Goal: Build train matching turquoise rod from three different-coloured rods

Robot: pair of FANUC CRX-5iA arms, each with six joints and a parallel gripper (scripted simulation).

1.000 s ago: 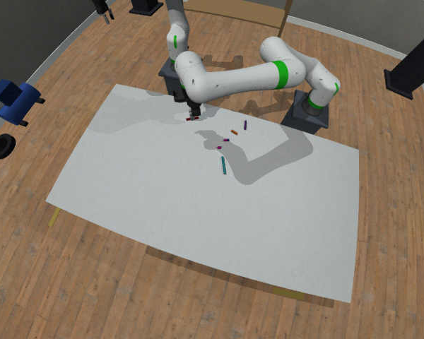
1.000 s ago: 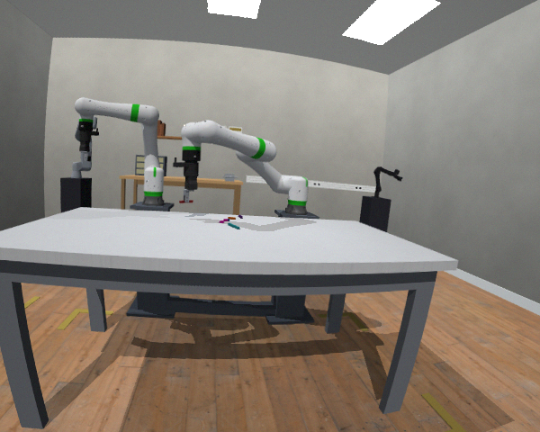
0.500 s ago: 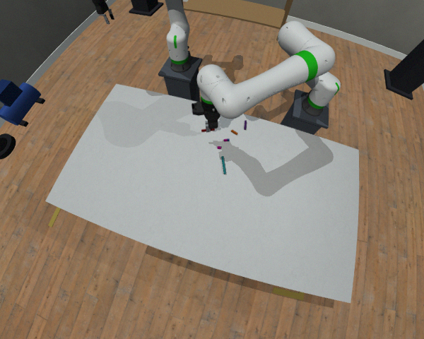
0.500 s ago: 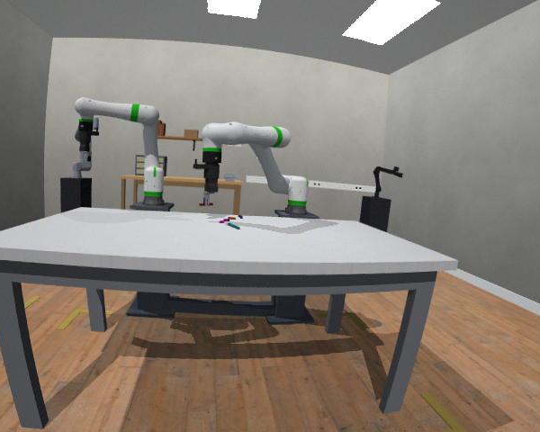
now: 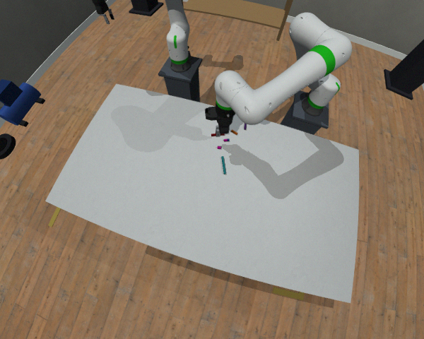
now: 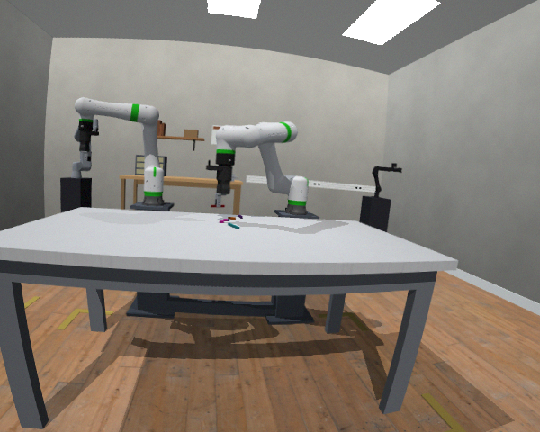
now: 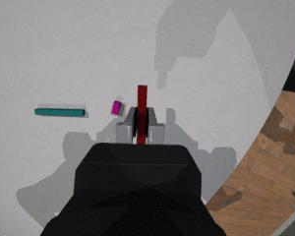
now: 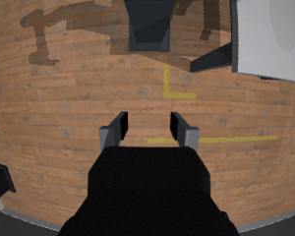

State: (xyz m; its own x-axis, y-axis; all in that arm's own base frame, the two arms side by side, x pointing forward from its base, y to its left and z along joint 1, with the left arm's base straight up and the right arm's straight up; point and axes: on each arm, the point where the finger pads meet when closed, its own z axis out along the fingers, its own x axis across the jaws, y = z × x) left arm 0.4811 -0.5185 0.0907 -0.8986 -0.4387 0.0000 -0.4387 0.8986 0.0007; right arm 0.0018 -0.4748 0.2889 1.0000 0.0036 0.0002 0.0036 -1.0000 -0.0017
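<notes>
The blue rod lies 9 cm below my left hand, 6 cm to the left of it and 3 cm behind it. Also, from my left hand: turquoise rod: 13 cm ahead, 9 cm below, 8 cm to the left; orange rod: 9 cm below, 9 cm behind, 7 cm to the left; red rod: 2 cm below.
</notes>
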